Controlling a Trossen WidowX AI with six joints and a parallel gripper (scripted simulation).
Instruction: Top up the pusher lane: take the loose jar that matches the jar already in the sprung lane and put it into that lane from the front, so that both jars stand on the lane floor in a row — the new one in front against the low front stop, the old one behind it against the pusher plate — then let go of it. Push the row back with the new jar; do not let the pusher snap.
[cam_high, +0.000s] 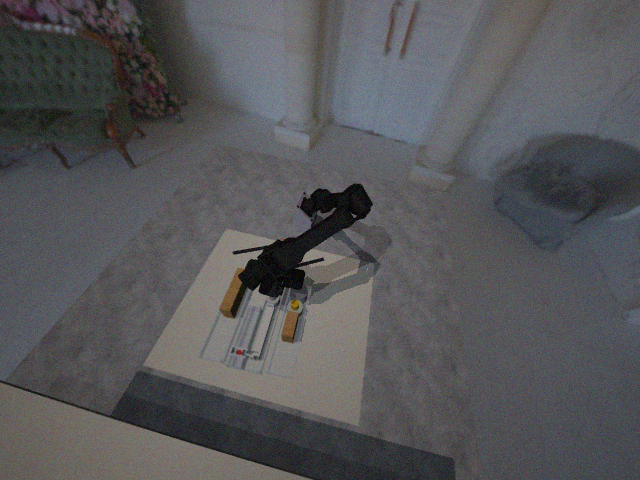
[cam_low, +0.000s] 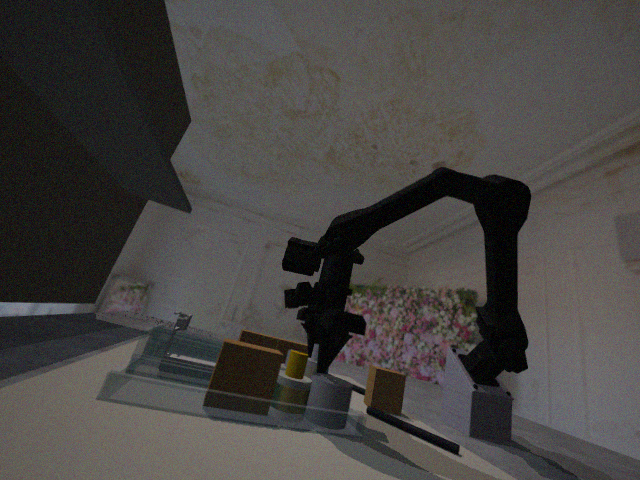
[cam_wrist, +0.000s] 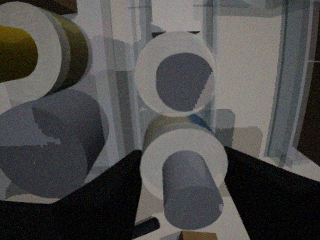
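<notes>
Right now the large grey cylinder is 80 mm to the left of my gripper tip and 20 mm below it. From my gripper tip the other things lie so: clear lane: 150 mm ahead, 20 mm to the right, 30 mm below; red mark: 230 mm ahead, 30 mm to the right, 20 mm above.
</notes>
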